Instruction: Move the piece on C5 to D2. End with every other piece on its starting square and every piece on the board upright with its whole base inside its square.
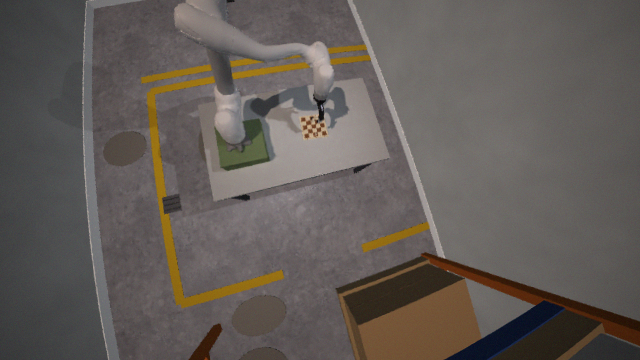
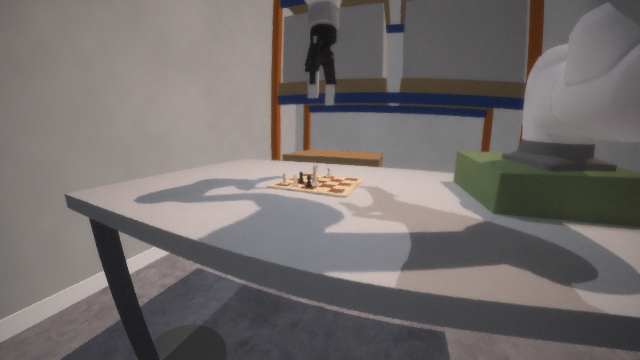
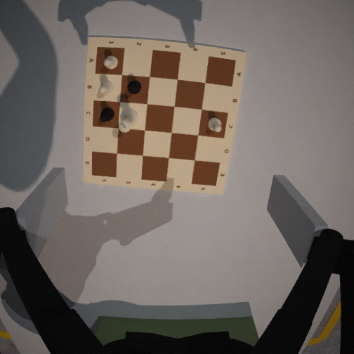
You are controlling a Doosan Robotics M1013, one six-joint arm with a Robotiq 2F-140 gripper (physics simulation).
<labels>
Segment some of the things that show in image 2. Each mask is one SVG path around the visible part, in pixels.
My gripper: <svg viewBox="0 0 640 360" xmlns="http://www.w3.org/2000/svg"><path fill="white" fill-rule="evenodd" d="M318 24L310 30L310 47L305 62L305 72L308 72L307 98L319 98L318 70L320 65L322 65L326 81L325 105L334 105L334 85L337 82L335 79L334 53L331 51L330 46L337 41L337 30L328 24Z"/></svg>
A chessboard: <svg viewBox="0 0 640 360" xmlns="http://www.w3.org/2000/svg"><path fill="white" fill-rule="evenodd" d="M267 188L346 198L364 178L332 175L331 178L327 178L326 175L317 174L319 185L306 188L307 176L311 176L310 182L312 182L313 174L303 173L303 184L298 183L300 176L299 174L297 175L298 187L292 186L294 183L294 176L286 179L288 185L282 185L283 180L267 185Z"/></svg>
</labels>
